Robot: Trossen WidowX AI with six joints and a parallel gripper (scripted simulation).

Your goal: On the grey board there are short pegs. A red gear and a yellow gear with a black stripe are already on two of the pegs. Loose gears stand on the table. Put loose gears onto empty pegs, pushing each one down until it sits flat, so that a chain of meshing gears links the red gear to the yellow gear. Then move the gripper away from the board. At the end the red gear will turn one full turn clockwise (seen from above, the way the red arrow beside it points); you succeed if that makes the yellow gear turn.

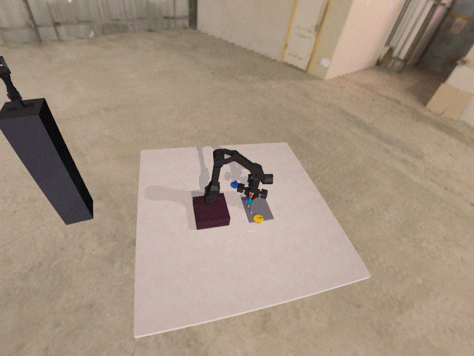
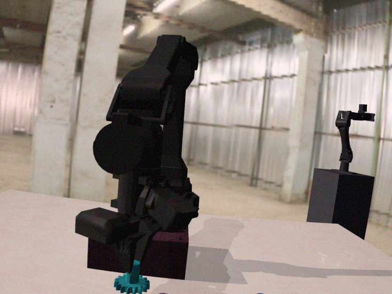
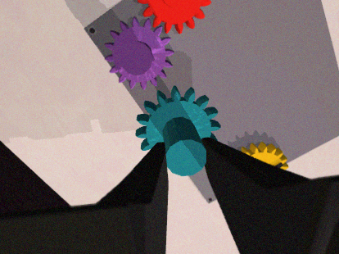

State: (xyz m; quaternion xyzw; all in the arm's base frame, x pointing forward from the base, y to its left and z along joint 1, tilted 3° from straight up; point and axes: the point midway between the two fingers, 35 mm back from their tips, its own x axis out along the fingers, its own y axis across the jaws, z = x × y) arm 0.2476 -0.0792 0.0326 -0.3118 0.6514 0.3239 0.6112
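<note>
Now: the teal gear 10 mm below my gripper tip. Round my gripper tip: purple gear 60 mm below, 50 mm to the left, 10 mm ahead; yellow gear 110 mm to the right, 70 mm below, 20 mm ahead; red gear 70 mm below, 60 mm to the left, 60 mm ahead.
</note>
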